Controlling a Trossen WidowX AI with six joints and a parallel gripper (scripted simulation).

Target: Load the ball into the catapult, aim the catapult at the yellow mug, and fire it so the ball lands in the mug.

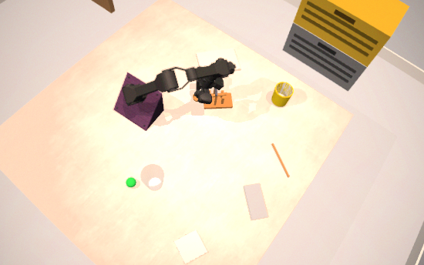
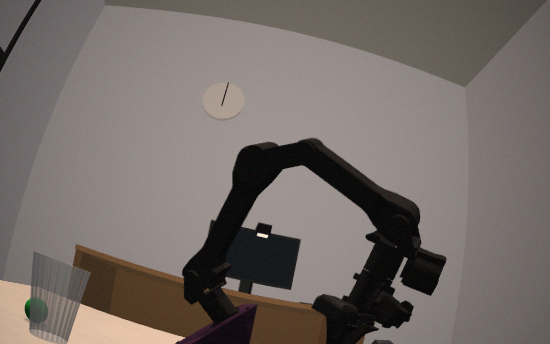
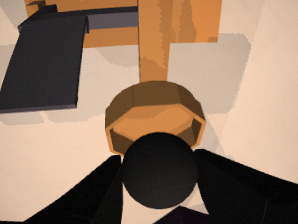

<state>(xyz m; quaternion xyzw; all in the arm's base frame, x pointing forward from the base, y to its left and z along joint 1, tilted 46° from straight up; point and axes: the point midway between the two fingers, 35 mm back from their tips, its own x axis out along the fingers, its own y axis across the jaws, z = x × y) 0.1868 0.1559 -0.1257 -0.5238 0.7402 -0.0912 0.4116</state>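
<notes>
My gripper tip is right at the black ball. Also, from my gripper tip: yellow mug 30 cm to the left, 30 cm ahead, 4 cm below; pale sheet 27 cm to the left, 9 cm behind, 7 cm below; orange catapult 5 cm to the left, 3 cm ahead, 2 cm below.
</notes>
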